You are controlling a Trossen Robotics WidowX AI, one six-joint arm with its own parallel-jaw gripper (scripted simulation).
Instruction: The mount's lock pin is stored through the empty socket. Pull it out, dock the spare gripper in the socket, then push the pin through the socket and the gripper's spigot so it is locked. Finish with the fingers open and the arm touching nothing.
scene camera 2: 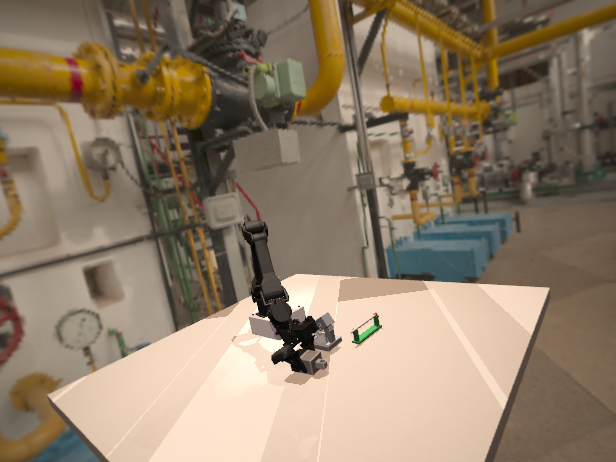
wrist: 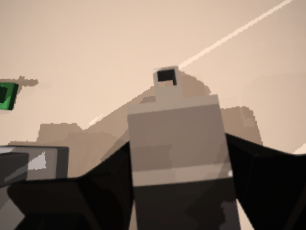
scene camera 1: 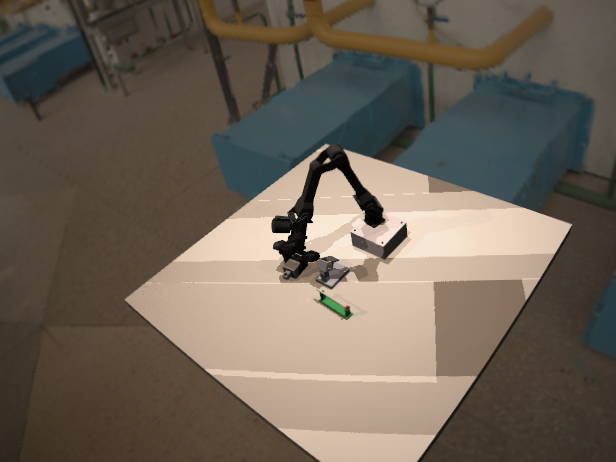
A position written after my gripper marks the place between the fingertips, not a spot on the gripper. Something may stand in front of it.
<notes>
In view: my gripper (scene camera 2: 311,366), a spare gripper (wrist: 180,163) and a socket (scene camera 1: 331,273).
My gripper is seen too in the wrist view (wrist: 172,136) and in scene camera 1 (scene camera 1: 293,271).
</notes>
